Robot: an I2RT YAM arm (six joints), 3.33 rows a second.
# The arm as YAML. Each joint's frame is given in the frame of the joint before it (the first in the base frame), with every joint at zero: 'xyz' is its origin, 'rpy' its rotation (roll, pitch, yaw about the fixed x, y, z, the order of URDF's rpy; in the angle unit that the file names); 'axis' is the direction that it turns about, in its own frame. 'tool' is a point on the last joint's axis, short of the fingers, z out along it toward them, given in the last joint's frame.
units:
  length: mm
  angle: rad
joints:
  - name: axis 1
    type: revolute
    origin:
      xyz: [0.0, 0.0, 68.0]
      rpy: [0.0, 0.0, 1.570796]
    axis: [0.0, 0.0, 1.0]
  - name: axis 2
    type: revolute
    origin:
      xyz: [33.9, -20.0, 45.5]
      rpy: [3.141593, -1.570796, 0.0]
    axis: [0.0, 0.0, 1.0]
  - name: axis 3
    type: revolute
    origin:
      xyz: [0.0, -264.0, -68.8]
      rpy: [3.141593, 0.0, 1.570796]
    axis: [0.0, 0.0, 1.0]
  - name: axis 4
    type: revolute
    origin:
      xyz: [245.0, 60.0, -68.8]
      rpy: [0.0, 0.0, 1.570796]
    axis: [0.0, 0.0, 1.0]
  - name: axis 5
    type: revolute
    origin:
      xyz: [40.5, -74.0, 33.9]
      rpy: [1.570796, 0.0, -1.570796]
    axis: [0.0, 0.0, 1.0]
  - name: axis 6
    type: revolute
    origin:
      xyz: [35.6, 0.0, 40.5]
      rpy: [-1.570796, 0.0, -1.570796]
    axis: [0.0, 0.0, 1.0]
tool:
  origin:
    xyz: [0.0, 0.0, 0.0]
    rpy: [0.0, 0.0, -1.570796]
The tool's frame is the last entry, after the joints.
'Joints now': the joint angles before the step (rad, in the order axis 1, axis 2, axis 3, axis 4, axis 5, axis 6). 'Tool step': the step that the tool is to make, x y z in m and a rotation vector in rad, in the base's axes. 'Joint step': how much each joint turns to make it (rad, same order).
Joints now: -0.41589 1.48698 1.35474 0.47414 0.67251 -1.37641
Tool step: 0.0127 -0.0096 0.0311 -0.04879 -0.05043 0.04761
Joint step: -0.01548 0.07825 0.17225 -0.02867 -0.06738 0.00122
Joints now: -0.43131 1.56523 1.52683 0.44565 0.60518 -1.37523
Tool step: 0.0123 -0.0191 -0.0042 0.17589 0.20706 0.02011
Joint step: -0.03493 0.07086 0.18498 -0.43033 -0.03614 0.09587
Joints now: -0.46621 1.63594 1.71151 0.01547 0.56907 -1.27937
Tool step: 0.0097 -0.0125 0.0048 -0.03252 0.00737 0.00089
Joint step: -0.01900 0.05983 0.07424 0.01265 -0.02315 -0.03539
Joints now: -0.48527 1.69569 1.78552 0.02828 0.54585 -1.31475
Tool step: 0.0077 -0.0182 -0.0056 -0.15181 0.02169 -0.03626
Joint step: -0.03212 0.04968 -0.02450 0.21233 -0.02264 -0.16483
